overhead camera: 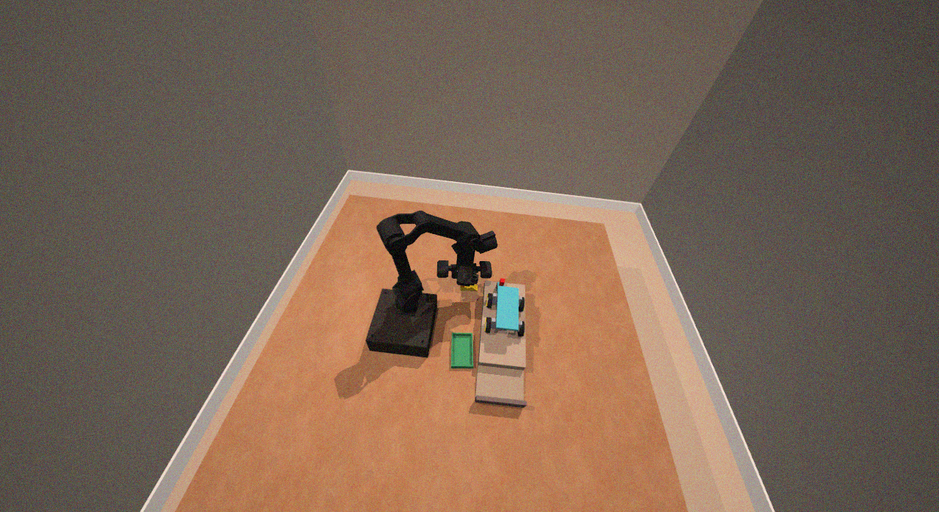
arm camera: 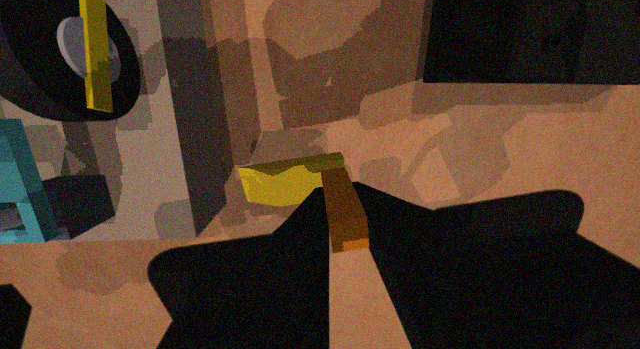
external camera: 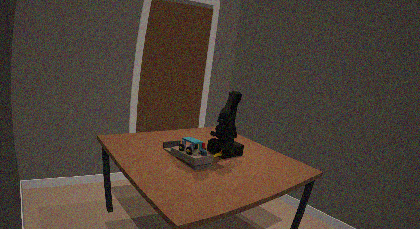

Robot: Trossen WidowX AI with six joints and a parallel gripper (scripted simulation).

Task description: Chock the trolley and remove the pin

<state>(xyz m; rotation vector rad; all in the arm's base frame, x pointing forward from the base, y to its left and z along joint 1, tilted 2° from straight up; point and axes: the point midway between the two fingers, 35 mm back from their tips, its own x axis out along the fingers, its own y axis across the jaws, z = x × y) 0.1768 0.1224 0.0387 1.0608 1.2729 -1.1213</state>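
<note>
Right now my gripper tip is 30 mm short of the green tray, 220 mm to the left of it and 100 mm above it. The rest, counted from my gripper tip: red-headed stop pin (140 mm ahead, 10 mm to the right, 40 mm above); then trolley (160 mm ahead, 110 mm to the right, 20 mm above); then yellow chock (20 mm ahead, 10 mm below).
</note>
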